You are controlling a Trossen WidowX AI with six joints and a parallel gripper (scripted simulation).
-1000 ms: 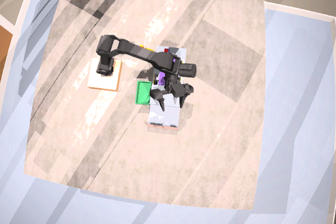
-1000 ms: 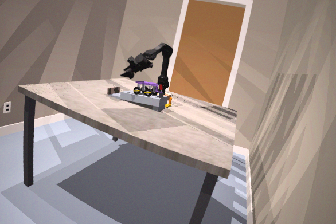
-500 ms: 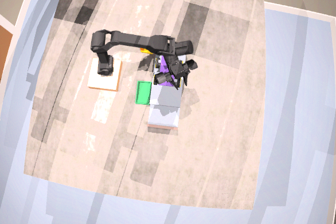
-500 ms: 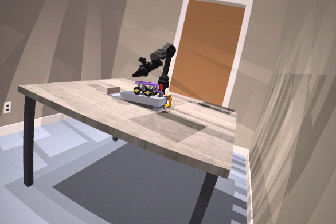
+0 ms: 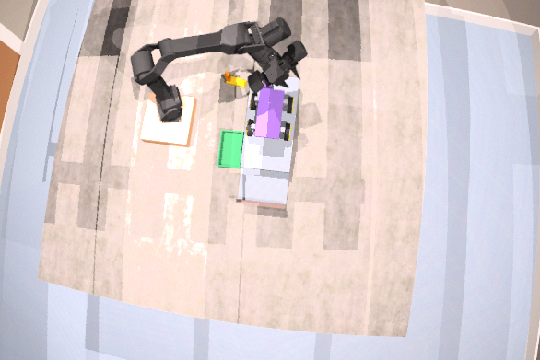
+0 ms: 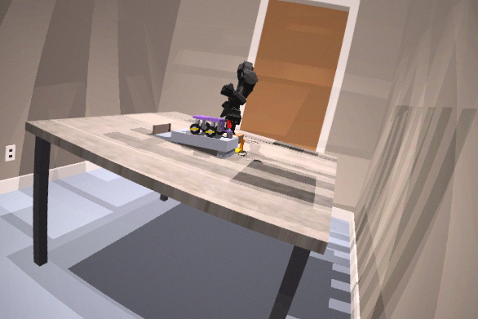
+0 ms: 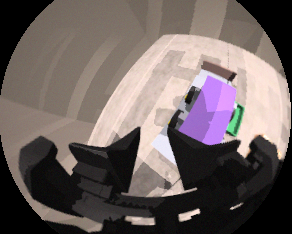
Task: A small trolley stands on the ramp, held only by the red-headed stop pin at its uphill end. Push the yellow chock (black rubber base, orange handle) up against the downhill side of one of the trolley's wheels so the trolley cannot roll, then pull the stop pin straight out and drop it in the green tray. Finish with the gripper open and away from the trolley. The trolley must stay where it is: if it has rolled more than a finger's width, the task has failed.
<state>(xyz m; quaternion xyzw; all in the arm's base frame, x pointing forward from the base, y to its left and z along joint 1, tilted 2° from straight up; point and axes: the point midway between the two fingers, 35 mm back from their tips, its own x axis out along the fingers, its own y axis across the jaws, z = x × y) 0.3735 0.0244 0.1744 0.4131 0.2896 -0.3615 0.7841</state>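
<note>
Now: the red-headed stop pin 8 cm behind my gripper tip, 6 cm below it and 3 cm to the left of it. Round my gripper tip: yellow chock: 19 cm behind, 17 cm below, 9 cm to the left; then grey ramp: 14 cm below, 8 cm to the right, 8 cm behind; then purple trolley: 8 cm below, 8 cm behind, 7 cm to the right.
</note>
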